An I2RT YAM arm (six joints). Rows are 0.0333 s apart.
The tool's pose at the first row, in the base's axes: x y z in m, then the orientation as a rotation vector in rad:
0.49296 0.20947 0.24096 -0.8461 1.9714 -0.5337
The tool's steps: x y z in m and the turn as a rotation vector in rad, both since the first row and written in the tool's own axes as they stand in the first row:
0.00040 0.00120 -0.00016 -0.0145 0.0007 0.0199
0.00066 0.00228 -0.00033 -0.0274 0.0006 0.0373
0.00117 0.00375 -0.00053 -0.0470 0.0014 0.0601
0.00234 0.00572 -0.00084 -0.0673 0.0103 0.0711
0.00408 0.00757 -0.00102 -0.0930 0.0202 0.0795
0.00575 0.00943 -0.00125 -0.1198 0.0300 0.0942
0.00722 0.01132 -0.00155 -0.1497 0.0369 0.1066
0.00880 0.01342 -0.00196 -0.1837 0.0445 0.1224
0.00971 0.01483 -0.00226 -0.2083 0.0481 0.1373
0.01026 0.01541 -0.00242 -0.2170 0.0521 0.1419
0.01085 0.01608 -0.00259 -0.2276 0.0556 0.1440
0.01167 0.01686 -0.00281 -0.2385 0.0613 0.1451
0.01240 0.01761 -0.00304 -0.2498 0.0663 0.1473
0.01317 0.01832 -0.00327 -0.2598 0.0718 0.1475
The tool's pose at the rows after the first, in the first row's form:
0.49225 0.20999 0.24003 -0.8345 1.9845 -0.5088
0.49163 0.21053 0.23927 -0.8245 1.9952 -0.4863
0.49076 0.21115 0.23812 -0.8129 2.0109 -0.4547
0.48938 0.21162 0.23633 -0.8127 2.0305 -0.4333
0.48794 0.21159 0.23423 -0.8184 2.0523 -0.4085
0.48648 0.21161 0.23219 -0.8180 2.0760 -0.3786
0.48502 0.21181 0.23027 -0.8220 2.0972 -0.3453
0.48336 0.21207 0.22822 -0.8247 2.1213 -0.3060
0.48227 0.21236 0.22693 -0.8230 2.1375 -0.2743
0.48173 0.21235 0.22632 -0.8228 2.1456 -0.2647
0.48113 0.21237 0.22564 -0.8263 2.1532 -0.2545
0.48037 0.21230 0.22478 -0.8309 2.1627 -0.2455
0.47964 0.21227 0.22399 -0.8346 2.1719 -0.2351
0.47892 0.21219 0.22321 -0.8396 2.1805 -0.2274

